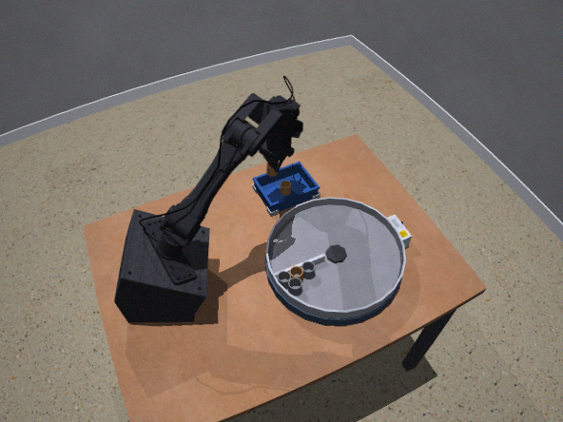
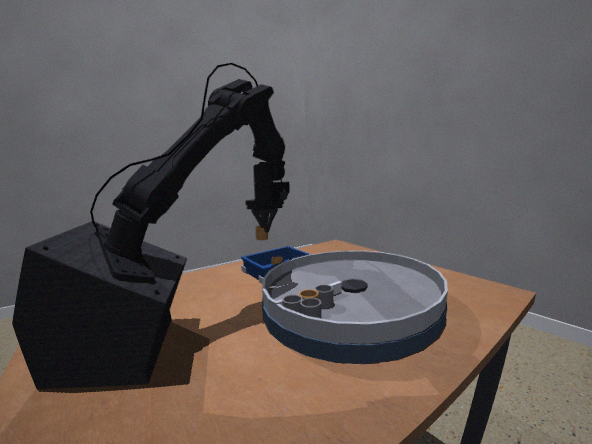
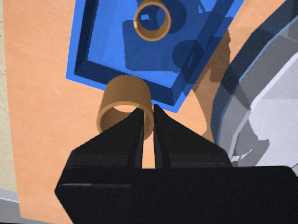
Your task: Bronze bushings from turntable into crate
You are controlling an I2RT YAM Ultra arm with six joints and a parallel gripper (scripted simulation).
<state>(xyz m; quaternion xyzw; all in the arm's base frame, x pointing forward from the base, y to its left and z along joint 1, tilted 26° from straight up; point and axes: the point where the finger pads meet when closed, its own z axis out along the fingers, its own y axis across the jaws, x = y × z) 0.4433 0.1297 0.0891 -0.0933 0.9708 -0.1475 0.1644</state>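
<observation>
Right now the blue crate is 40 mm ahead of my hand and 120 mm below it. Round my hand: grey turntable: 40 mm behind, 330 mm to the right, 90 mm below.
</observation>
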